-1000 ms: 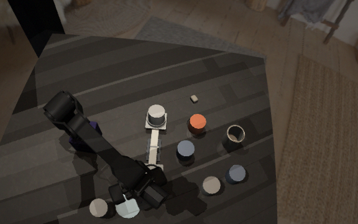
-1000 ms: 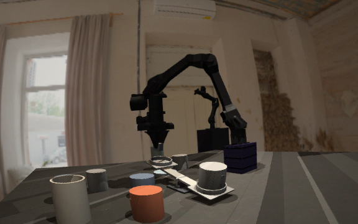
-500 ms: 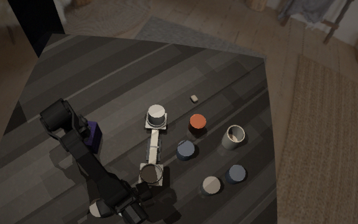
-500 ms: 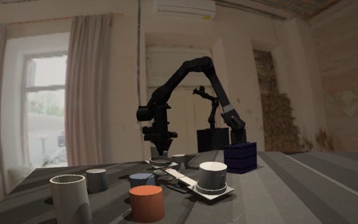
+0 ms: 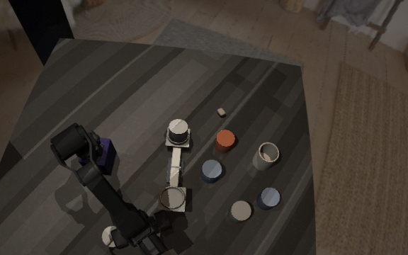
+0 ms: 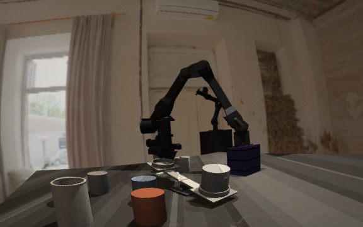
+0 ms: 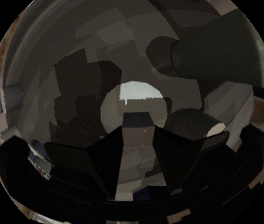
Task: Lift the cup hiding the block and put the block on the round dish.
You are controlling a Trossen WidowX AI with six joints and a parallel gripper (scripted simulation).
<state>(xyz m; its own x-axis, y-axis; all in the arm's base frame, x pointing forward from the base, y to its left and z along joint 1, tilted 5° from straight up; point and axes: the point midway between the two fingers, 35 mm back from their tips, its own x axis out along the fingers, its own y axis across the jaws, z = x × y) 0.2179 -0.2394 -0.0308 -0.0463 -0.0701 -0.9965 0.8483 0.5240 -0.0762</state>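
The grey block lies 10 mm above my gripper tip. The rest, counted from my gripper tip: round pale dish (30 mm below); pale green cylinder (20 mm behind, 130 mm to the right, 80 mm above); small balance (80 mm ahead, 250 mm to the left, 10 mm below).
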